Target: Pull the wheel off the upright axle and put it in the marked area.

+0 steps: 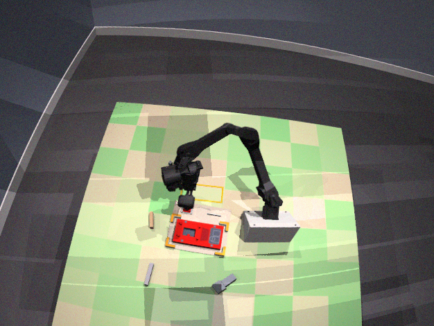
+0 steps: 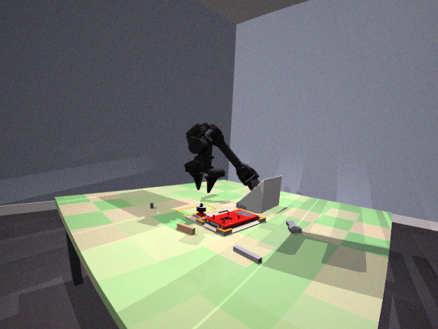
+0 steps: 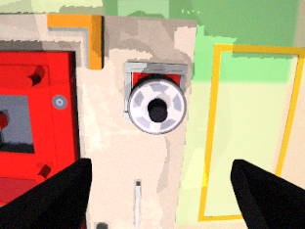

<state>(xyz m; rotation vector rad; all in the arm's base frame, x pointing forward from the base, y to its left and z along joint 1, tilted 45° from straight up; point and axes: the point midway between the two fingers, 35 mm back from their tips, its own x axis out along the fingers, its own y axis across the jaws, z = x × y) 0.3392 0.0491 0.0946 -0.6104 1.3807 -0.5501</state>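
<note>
The wheel lies 10 mm ahead of my gripper tip and 70 mm below it. From my gripper tip the other things lie so: tan block 150 mm ahead, 90 mm to the left, 100 mm below; grey bar 120 mm ahead, 330 mm to the left, 100 mm below; grey stepped piece 190 mm behind, 320 mm to the left, 100 mm below.
</note>
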